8 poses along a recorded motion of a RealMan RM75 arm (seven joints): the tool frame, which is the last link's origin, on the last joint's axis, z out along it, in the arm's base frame.
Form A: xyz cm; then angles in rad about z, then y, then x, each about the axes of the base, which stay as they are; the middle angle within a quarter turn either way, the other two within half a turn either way.
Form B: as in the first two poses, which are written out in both.
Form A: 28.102, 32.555, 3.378, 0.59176, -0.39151, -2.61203
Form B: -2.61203, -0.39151, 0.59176, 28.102, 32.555, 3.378
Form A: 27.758, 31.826, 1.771, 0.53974, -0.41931, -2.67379
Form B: -2.67379, -0.41931, 0.53974, 27.758, 31.826, 1.771
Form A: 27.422, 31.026, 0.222, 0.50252, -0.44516, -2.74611
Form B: -2.74611, -0.44516, 0.50252, 27.422, 31.026, 0.222
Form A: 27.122, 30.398, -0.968, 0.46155, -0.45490, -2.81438
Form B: -2.81438, -0.45490, 0.46155, 27.122, 30.398, -0.968
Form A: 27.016, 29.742, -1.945, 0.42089, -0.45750, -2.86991
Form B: -2.86991, -0.45750, 0.42089, 27.016, 29.742, -1.945
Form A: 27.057, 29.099, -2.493, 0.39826, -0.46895, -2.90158
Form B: -2.90158, -0.46895, 0.39826, 27.057, 29.099, -2.493
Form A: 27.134, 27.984, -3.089, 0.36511, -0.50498, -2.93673
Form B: -2.93673, -0.50498, 0.36511, 27.134, 27.984, -3.089
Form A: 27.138, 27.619, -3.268, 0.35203, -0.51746, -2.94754
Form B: -2.94754, -0.51746, 0.35203, 27.138, 27.619, -3.268
